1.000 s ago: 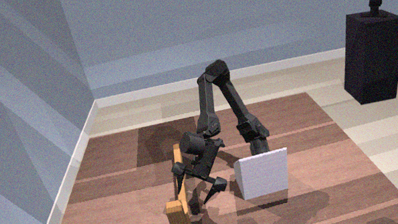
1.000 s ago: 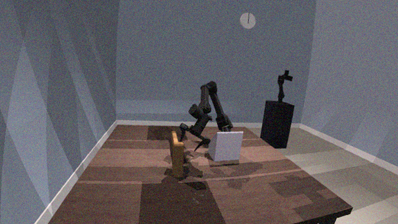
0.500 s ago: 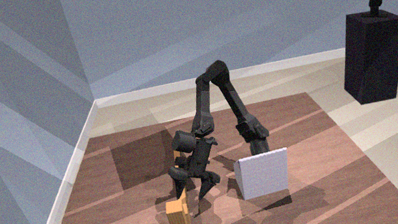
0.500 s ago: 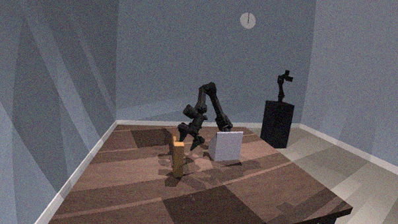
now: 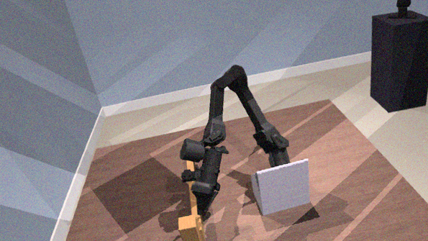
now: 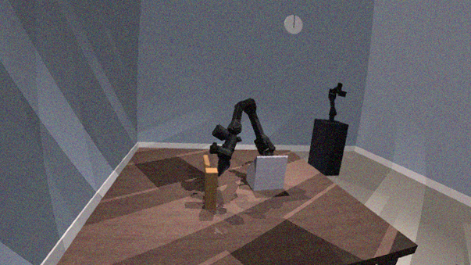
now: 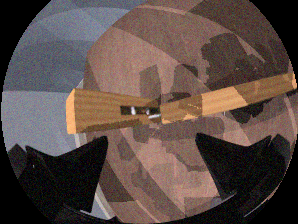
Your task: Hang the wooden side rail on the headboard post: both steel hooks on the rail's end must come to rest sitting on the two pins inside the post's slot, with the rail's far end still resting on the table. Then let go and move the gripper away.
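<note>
Right now my gripper tip is 4 cm short of the wooden headboard post, 8 cm to the right of it and 4 cm above it.
</note>
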